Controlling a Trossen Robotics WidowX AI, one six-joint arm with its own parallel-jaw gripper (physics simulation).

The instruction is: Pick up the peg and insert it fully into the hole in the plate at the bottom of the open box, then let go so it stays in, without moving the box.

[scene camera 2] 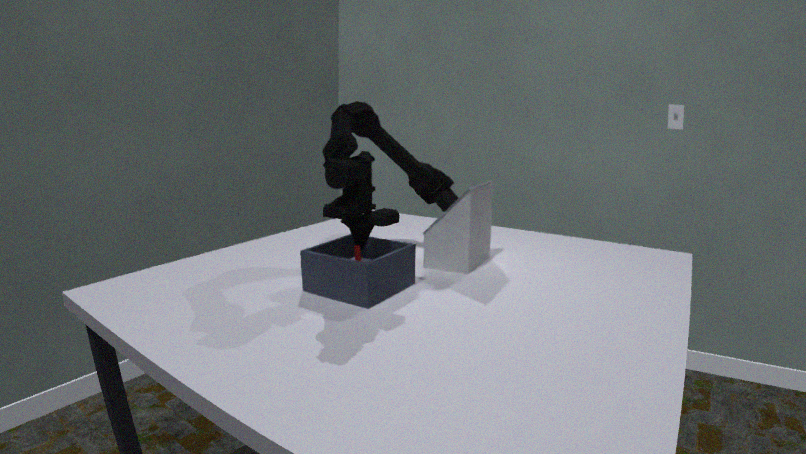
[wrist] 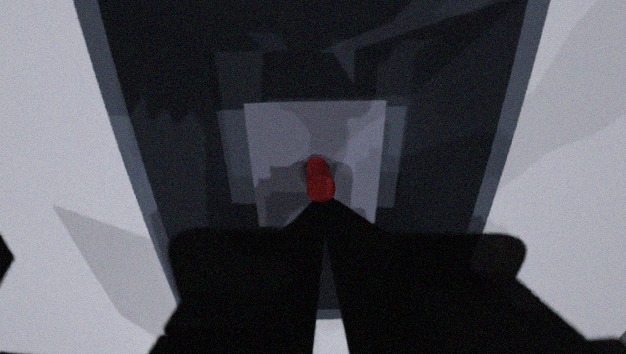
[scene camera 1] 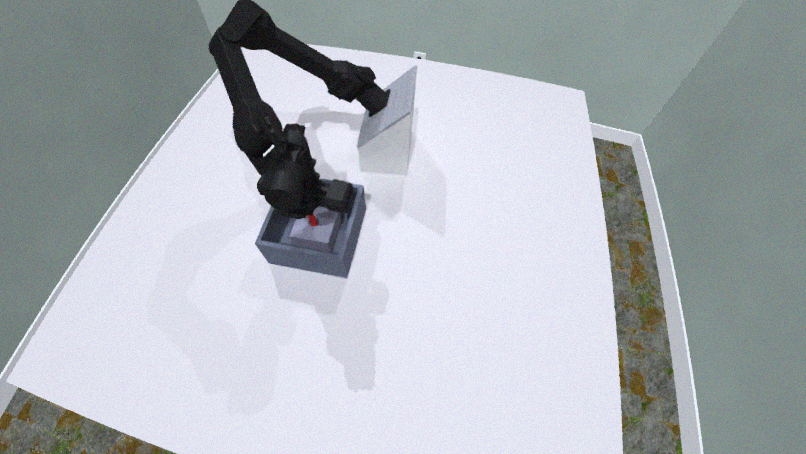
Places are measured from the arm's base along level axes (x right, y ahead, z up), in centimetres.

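Pixels of known places: gripper, fingertip midpoint: point(scene camera 2: 360, 249) point(wrist: 323, 204); arm's base, origin of the base link: point(scene camera 2: 455, 210) point(scene camera 1: 380, 103).
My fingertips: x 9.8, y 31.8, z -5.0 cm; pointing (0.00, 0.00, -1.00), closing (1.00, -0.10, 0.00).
Ahead of a thing's pixels: the offset from my fingertips to its top centre. Level surfaces: height alone.
The red peg @[dy +1.2, dx -0.2, dz +1.4 cm] point(scene camera 1: 313, 219) point(scene camera 2: 357, 253) point(wrist: 320, 180) has its lower end at the hole in the pale plate @[dy +1.1, dx -0.3, dz -2.8 cm] point(scene camera 1: 310, 237) point(wrist: 272, 125). Much of it sticks up above the plate, leaning slightly; how deep it sits cannot be seen. The plate lies at the bottom of the open grey-blue box @[dy +1.1, dx -0.3, dz +0.9 cm] point(scene camera 1: 304, 259) point(scene camera 2: 335, 276) point(wrist: 112, 90). My gripper point(scene camera 2: 361, 244) point(wrist: 323, 204) is shut with nothing between its fingers. Its tips are right beside the peg's upper end, apparently touching or nearly touching it. In scene camera 1 the tips are hidden behind the gripper body.
The box walls stand around the plate and the fingertips. The pale wedge-shaped arm base point(scene camera 1: 385, 152) point(scene camera 2: 448, 242) stands behind the box on the white table @[dz -8.9 cm] point(scene camera 1: 479, 281) point(scene camera 2: 507, 360). The arm arches from the base over the box.
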